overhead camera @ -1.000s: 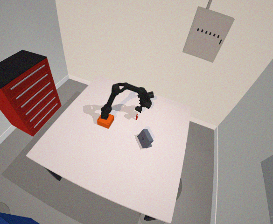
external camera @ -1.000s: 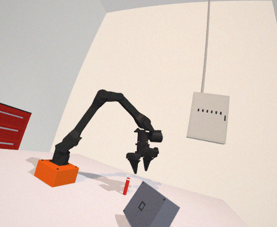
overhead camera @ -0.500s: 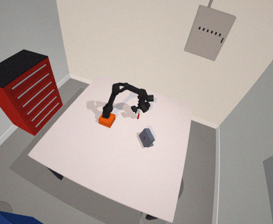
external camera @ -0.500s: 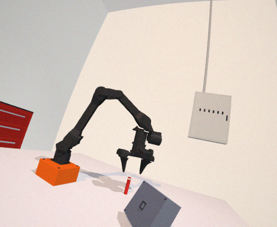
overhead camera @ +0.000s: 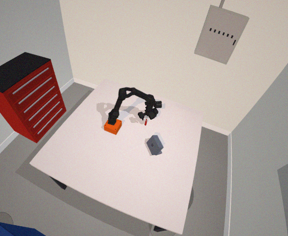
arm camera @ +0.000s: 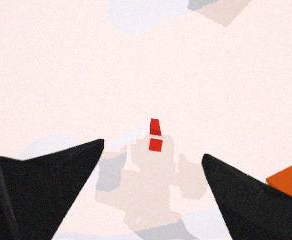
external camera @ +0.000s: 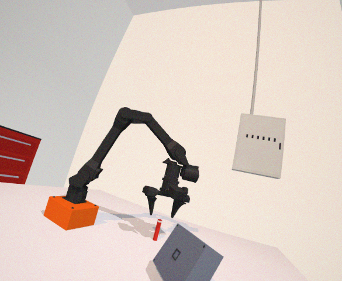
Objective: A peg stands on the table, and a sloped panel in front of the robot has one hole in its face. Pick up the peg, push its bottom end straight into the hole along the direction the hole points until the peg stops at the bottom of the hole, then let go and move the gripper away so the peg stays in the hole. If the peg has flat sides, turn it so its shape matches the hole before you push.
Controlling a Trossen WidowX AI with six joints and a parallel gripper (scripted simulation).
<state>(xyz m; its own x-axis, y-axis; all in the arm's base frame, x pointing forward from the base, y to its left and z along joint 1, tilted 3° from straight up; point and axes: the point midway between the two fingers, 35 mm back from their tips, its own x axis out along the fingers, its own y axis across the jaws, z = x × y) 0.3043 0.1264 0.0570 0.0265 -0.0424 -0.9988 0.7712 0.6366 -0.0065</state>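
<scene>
Now: gripper tip 4 cm above the red square peg. Round my gripper tip: grey sloped panel 25 cm to the right, 13 cm ahead, 2 cm below.
</scene>
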